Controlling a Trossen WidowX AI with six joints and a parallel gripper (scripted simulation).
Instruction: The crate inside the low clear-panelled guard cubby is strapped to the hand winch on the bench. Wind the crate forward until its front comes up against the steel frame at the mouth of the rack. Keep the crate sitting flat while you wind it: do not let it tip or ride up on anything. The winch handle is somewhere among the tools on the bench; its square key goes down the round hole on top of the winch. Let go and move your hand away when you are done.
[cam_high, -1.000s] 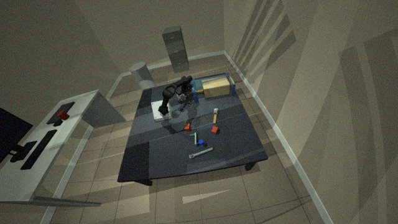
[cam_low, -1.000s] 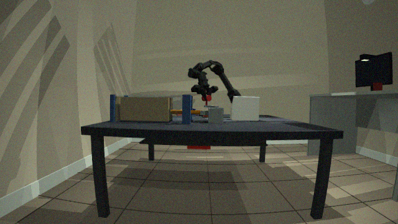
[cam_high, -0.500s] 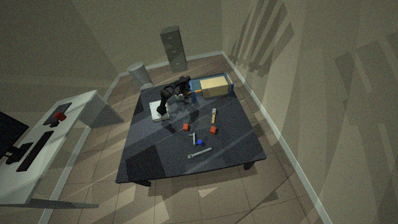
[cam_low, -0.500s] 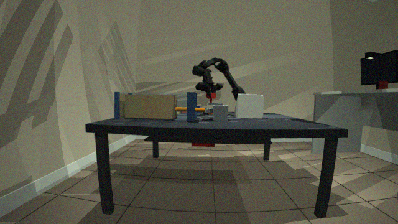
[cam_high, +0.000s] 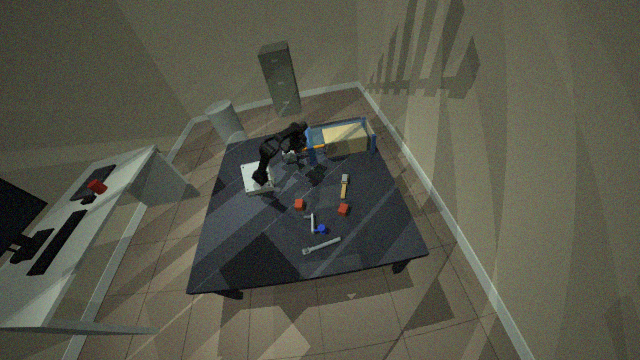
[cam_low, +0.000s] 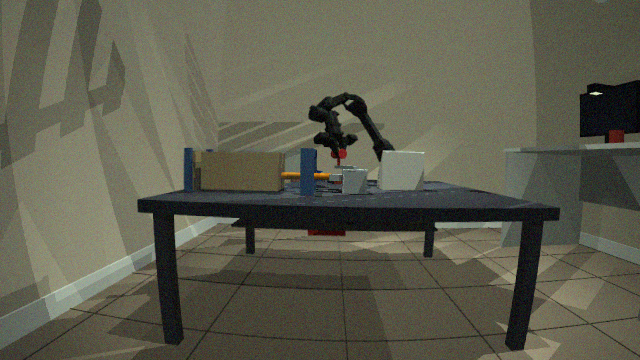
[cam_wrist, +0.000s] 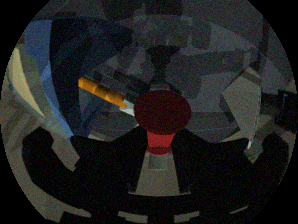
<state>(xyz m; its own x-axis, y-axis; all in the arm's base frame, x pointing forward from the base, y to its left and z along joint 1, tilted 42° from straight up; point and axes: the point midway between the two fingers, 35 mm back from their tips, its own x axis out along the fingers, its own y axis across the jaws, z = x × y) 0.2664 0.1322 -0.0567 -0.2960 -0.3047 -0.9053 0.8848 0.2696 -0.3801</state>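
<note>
My gripper tip is now 3 cm above the crank arm, 2 cm to the right of it and 1 cm past it. The rest, counted from my gripper tip: grey winch 10 cm below, 7 cm to the left, 6 cm behind; then red knob 1 cm to the right, 1 cm ahead; then blue frame 12 cm ahead, 5 cm to the left, 3 cm below.
</note>
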